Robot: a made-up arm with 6 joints.
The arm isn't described. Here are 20 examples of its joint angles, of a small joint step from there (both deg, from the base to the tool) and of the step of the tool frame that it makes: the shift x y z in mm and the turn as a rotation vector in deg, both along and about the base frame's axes.
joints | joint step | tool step
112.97 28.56 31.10 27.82 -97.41 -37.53 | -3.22 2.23 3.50 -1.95 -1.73 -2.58 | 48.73 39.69 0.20 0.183 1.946 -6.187
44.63 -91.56 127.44 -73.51 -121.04 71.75 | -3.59 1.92 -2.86 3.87 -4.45 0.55 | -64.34 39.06 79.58 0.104 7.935 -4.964
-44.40 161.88 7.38 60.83 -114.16 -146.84 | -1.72 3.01 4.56 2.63 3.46 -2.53 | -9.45 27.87 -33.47 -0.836 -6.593 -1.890
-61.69 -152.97 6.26 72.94 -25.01 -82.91 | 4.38 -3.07 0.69 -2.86 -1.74 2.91 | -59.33 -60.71 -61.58 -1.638 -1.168 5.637
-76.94 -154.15 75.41 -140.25 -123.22 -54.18 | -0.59 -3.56 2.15 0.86 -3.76 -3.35 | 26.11 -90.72 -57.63 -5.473 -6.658 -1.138
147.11 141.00 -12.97 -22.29 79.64 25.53 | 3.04 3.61 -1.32 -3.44 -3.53 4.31 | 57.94 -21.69 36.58 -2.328 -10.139 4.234
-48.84 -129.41 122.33 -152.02 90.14 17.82 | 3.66 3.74 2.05 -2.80 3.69 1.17 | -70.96 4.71 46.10 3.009 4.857 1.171
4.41 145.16 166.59 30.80 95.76 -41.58 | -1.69 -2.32 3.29 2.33 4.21 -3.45 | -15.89 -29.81 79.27 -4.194 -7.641 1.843
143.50 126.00 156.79 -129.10 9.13 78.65 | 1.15 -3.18 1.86 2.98 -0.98 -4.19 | -4.12 -25.65 92.79 2.987 5.413 2.115
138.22 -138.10 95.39 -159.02 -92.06 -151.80 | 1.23 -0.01 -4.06 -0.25 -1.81 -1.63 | 44.78 -14.51 32.89 -3.131 -1.164 -0.249
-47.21 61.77 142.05 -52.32 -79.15 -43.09 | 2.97 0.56 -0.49 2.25 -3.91 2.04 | 38.99 19.61 -13.89 -1.899 4.710 1.211
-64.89 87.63 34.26 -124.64 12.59 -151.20 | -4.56 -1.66 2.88 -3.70 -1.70 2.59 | -52.46 -91.08 55.33 -3.935 -3.869 -4.407
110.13 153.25 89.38 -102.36 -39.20 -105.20 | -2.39 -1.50 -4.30 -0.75 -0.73 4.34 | 27.30 -6.88 -1.89 0.377 -0.920 0.010
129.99 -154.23 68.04 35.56 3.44 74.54 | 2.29 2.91 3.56 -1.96 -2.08 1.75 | 44.78 2.45 11.26 -0.114 -1.421 3.060
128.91 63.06 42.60 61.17 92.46 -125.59 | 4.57 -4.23 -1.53 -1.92 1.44 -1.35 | -60.96 -86.12 77.06 0.127 3.265 5.778
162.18 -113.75 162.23 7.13 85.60 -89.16 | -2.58 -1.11 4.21 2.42 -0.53 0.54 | -78.68 4.17 2.26 2.514 4.285 -0.233
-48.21 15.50 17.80 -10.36 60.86 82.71 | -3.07 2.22 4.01 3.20 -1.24 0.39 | -23.06 -49.46 22.26 -2.575 2.249 -3.404
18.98 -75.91 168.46 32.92 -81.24 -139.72 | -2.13 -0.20 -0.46 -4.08 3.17 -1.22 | -23.68 31.42 -0.24 -0.319 -3.338 -6.260
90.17 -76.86 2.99 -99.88 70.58 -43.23 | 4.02 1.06 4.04 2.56 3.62 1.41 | 35.88 -37.80 21.26 0.997 2.930 0.559
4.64 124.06 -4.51 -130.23 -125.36 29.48 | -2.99 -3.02 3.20 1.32 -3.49 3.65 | 84.90 -6.10 -14.40 0.754 -10.663 -4.186
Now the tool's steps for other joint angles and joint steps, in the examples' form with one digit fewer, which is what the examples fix.
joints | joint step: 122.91 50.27 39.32 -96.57 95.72 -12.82 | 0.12 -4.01 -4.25 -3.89 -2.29 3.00
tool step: 10.2 -32.6 29.1 -4.89 2.28 1.98
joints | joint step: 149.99 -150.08 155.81 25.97 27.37 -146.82 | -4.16 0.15 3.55 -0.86 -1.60 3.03
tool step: -17.4 31.4 28.9 3.59 0.75 -3.86
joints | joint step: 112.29 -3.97 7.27 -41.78 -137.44 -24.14 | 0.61 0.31 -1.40 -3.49 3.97 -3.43
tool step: -16.4 0.8 -24.2 -1.16 1.50 -3.61
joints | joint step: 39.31 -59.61 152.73 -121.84 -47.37 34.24 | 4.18 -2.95 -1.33 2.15 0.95 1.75
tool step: 49.1 -84.4 -48.4 2.98 -0.35 7.24
